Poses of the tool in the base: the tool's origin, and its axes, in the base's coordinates. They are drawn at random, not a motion.
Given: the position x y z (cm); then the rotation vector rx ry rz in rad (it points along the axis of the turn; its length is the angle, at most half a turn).
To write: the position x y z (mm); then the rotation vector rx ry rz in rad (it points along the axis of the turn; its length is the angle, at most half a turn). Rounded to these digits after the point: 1 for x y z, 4 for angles.
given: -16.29 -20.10 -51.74 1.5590 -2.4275 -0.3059
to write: -162.9 -201.0 -517.4 1.5590 -2.4275 -0.3059
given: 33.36 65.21 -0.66 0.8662 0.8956 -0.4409
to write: 333.6 652.1 -6.6 0.8662 0.8956 -0.4409
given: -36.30 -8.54 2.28 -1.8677 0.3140 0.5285
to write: -363.0 -85.4 22.8 -1.8677 0.3140 0.5285
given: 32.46 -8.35 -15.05 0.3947 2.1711 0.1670
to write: 324.6 -83.5 -150.5 0.3947 2.1711 0.1670
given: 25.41 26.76 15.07 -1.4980 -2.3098 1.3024
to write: 254.1 267.6 150.7 -1.4980 -2.3098 1.3024
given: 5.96 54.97 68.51 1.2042 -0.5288 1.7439
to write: 59.6 549.7 685.1 1.2042 -0.5288 1.7439
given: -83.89 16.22 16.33 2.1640 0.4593 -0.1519
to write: -838.9 162.2 163.3 2.1640 0.4593 -0.1519
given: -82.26 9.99 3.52 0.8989 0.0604 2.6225
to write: -822.6 99.9 35.2 0.8989 0.0604 2.6225
